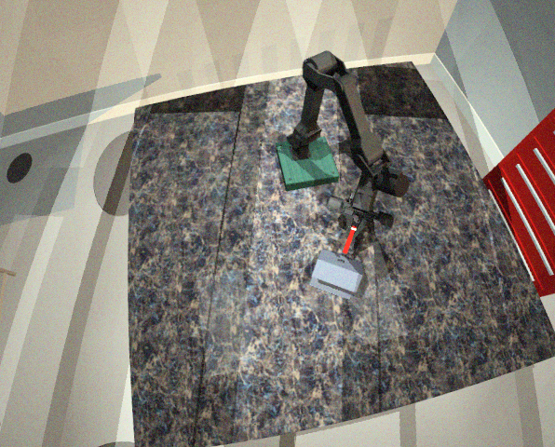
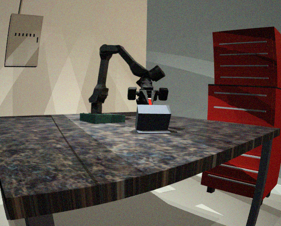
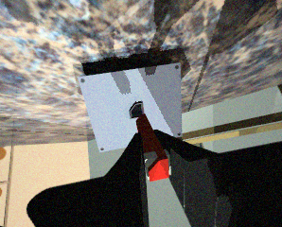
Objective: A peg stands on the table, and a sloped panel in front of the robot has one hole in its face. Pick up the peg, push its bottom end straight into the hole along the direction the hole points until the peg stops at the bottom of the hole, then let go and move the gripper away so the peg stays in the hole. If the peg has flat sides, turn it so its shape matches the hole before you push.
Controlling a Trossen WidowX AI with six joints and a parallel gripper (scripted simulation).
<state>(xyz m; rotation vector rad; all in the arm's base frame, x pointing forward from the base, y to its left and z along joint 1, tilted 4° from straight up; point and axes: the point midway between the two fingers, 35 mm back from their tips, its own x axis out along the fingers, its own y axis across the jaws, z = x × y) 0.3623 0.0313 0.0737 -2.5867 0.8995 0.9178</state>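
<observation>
Right now the sloped panel is 6 cm below my gripper tip, 6 cm ahead of it and 5 cm to the right of it. The rest, counted from my gripper tip: red peg (1 cm to the left, 1 cm behind, 1 cm above).
</observation>
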